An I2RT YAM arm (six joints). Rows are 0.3 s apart.
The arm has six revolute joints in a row. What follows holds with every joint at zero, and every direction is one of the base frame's. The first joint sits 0.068 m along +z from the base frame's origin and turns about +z. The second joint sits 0.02 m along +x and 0.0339 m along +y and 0.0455 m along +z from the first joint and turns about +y. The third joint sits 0.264 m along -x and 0.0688 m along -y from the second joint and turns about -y. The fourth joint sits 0.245 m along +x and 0.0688 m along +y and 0.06 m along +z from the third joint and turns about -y. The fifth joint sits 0.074 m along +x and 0.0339 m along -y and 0.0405 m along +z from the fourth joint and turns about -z. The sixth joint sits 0.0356 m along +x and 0.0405 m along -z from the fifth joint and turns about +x. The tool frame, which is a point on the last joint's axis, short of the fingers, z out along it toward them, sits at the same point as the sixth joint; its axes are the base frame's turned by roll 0, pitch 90 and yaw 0 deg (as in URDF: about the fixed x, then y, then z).
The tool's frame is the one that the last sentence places.
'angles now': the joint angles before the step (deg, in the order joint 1, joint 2, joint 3, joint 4, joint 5, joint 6). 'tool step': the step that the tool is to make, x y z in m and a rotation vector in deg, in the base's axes. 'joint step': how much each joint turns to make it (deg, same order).
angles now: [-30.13, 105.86, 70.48, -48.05, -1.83, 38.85]
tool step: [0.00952, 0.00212, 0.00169, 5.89, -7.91, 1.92]
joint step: [0.15, 0.00, 0.00, 3.87, -9.22, -0.41]
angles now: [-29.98, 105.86, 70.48, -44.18, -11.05, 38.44]
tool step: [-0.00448, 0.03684, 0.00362, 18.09, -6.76, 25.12]
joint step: [3.09, -0.06, 0.06, -11.10, -21.20, -21.77]
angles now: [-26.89, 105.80, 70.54, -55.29, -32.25, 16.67]
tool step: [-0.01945, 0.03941, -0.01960, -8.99, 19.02, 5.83]
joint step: [6.88, 0.00, -4.59, -8.06, 15.55, 3.12]
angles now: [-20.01, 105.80, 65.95, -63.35, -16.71, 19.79]
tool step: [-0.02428, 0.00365, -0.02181, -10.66, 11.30, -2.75]
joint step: [0.57, 0.00, -6.12, 0.35, 12.40, 7.12]
